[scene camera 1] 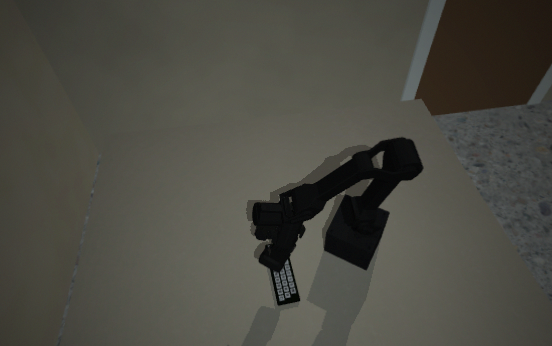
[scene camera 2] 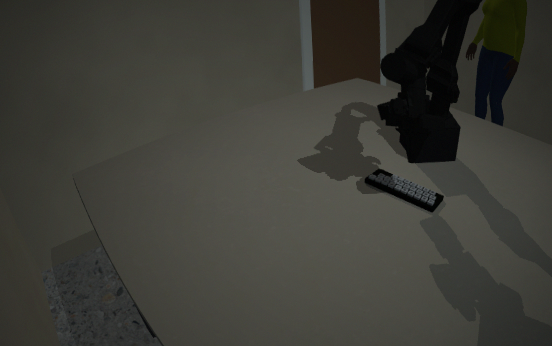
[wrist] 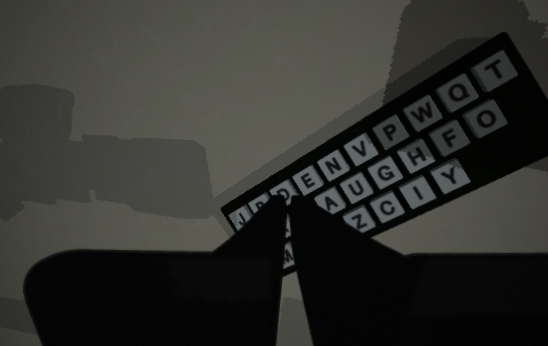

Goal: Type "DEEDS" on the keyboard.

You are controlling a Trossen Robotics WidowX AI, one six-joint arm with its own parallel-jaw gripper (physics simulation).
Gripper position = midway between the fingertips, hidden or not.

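Note:
I can see my gripper (scene camera 2: 411,163), and the same gripper (scene camera 1: 275,265) is visible to me elsewhere too, as is the gripper (wrist: 286,206). There is also a small black keyboard (scene camera 2: 439,198), which I find again as the keyboard (scene camera 1: 294,297) and as the keyboard (wrist: 509,148).

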